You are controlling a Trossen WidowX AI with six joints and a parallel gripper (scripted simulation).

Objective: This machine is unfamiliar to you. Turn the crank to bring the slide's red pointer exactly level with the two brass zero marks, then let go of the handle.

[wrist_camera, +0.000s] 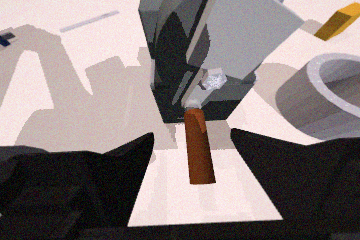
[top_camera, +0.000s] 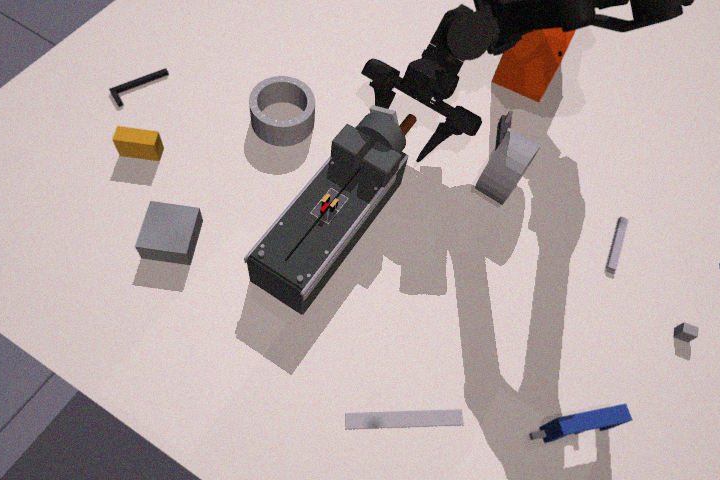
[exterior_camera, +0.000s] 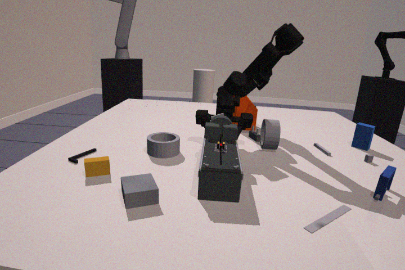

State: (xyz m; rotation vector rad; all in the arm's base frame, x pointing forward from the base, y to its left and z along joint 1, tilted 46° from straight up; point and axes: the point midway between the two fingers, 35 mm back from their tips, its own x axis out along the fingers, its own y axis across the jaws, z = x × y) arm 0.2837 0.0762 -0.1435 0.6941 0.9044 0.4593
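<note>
Now: gripper tip 30 mm below the crank handle and 20 mm past it. Round my gripper tip: red pointer (180 mm ahead, 50 mm above, 10 mm to the left); then grey cube (320 mm ahead, 150 mm to the right, 10 mm below); then yellow block (290 mm to the right, 240 mm ahead, 10 mm below).
</note>
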